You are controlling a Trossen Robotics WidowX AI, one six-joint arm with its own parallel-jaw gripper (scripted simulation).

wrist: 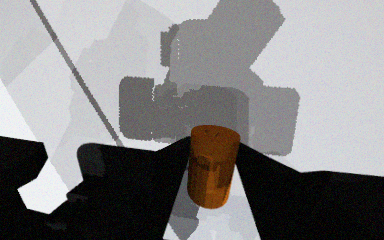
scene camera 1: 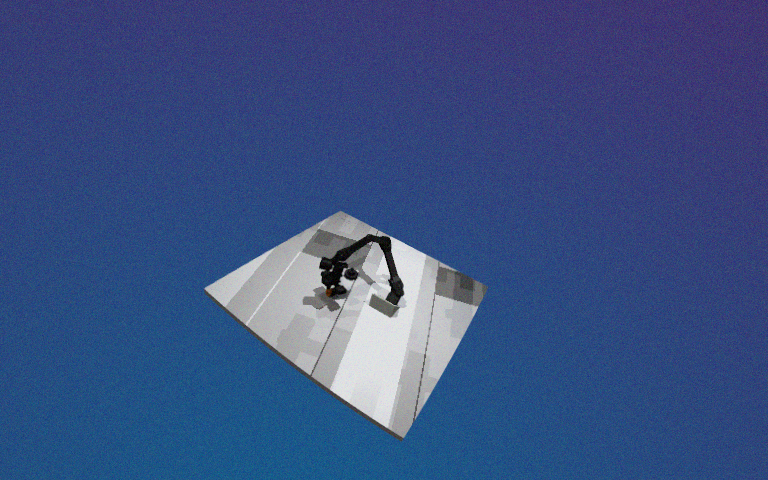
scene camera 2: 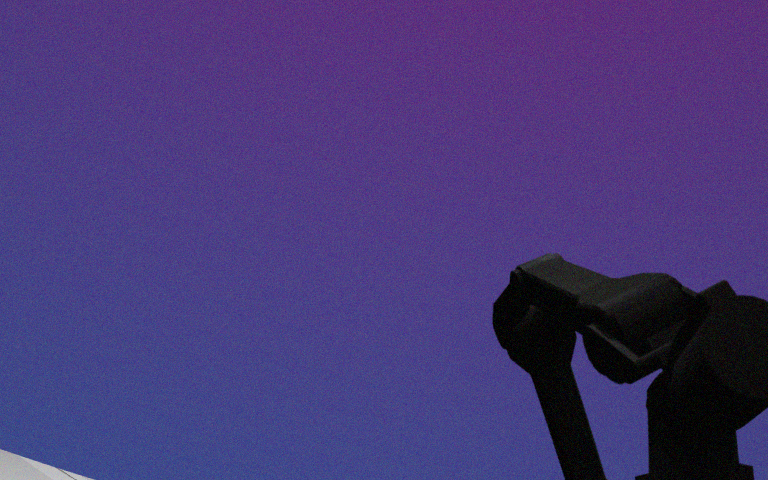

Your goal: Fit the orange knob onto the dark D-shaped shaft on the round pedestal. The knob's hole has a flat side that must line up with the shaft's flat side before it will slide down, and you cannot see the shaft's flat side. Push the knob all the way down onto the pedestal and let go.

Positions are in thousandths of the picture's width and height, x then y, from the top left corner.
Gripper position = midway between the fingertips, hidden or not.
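There's an orange knob (wrist: 556, 640) that I can see, though in scene camera 2 the knob is out of frame. You'd also see my gripper (wrist: 553, 598).
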